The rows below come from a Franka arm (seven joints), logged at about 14 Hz.
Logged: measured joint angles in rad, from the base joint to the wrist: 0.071 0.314 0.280 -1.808 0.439 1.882 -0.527; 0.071 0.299 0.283 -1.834 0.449 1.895 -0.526; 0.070 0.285 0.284 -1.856 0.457 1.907 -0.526; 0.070 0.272 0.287 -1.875 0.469 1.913 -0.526; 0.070 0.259 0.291 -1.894 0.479 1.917 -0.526; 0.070 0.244 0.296 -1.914 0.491 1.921 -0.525; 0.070 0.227 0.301 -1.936 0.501 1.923 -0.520
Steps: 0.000 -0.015 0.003 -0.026 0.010 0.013 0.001; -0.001 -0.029 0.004 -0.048 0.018 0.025 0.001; -0.001 -0.042 0.007 -0.067 0.030 0.031 0.001; -0.001 -0.055 0.011 -0.086 0.040 0.035 0.001; -0.001 -0.070 0.016 -0.106 0.052 0.039 0.002; -0.001 -0.087 0.021 -0.128 0.062 0.041 0.007
